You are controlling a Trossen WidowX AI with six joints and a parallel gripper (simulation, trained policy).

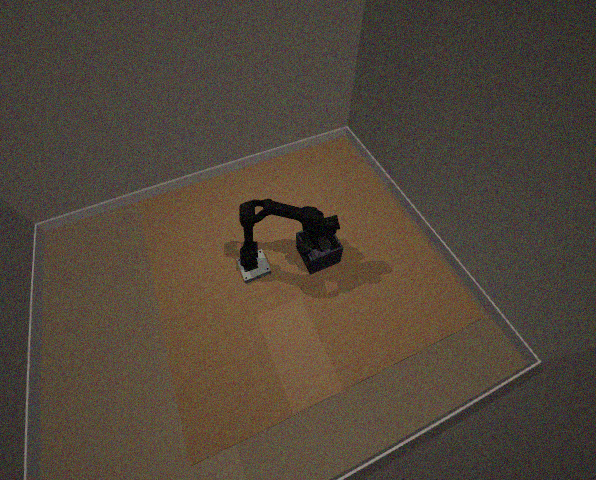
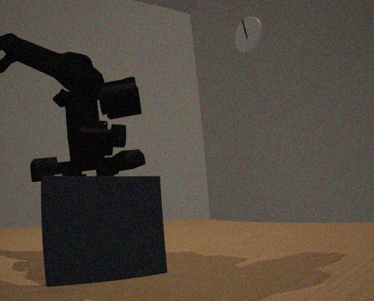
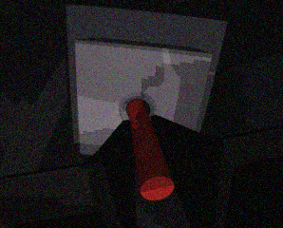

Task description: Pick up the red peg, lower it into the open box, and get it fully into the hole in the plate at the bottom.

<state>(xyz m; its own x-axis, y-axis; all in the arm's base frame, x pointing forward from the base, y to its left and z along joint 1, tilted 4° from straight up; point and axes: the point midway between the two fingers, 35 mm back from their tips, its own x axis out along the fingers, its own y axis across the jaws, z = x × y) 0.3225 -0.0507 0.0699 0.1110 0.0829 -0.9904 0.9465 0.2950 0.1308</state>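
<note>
Now: the red peg 1 cm above my gripper tip. Round my gripper tip: grey plate: 3 cm below.
</note>
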